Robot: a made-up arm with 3 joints. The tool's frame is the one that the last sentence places.
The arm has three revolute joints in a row. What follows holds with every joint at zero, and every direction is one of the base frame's. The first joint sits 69.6 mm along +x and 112.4 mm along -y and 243.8 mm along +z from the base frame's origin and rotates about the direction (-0.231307, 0.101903, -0.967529), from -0.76 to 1.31 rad. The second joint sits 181.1 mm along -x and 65.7 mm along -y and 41.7 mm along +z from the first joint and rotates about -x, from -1.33 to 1.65 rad. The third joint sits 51.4 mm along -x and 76.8 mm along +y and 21.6 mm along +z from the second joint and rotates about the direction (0.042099, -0.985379, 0.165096), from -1.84 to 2.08 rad. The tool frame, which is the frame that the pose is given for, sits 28.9 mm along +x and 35.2 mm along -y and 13.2 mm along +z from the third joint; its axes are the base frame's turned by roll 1.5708, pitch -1.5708 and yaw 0 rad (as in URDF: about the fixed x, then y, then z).
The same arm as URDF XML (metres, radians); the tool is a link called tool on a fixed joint. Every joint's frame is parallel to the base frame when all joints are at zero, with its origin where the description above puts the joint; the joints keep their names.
<robot name="arm">
<link name="base"/>
<link name="link1"/>
<link name="link2"/>
<link name="link3"/>
<link name="tool"/>
<joint name="joint 1" type="revolute"><parent link="base"/><child link="link1"/><origin xyz="0.0696 -0.1124 0.2438" rpy="0 0 0"/><axis xyz="-0.231307 0.101903 -0.967529"/><limit lower="-0.76" upper="1.31"/></joint>
<joint name="joint 2" type="revolute"><parent link="link1"/><child link="link2"/><origin xyz="-0.1811 -0.0657 0.0417" rpy="0 0 0"/><axis xyz="-1 0 0"/><limit lower="-1.33" upper="1.65"/></joint>
<joint name="joint 3" type="revolute"><parent link="link2"/><child link="link3"/><origin xyz="-0.0514 0.0768 0.0216" rpy="0 0 0"/><axis xyz="0.042099 -0.985379 0.165096"/><limit lower="-1.84" upper="2.08"/></joint>
<joint name="tool_joint" type="fixed"><parent link="link3"/><child link="tool"/><origin xyz="0.0289 -0.0352 0.0132" rpy="1.5708 -1.5708 0"/></joint>
</robot>

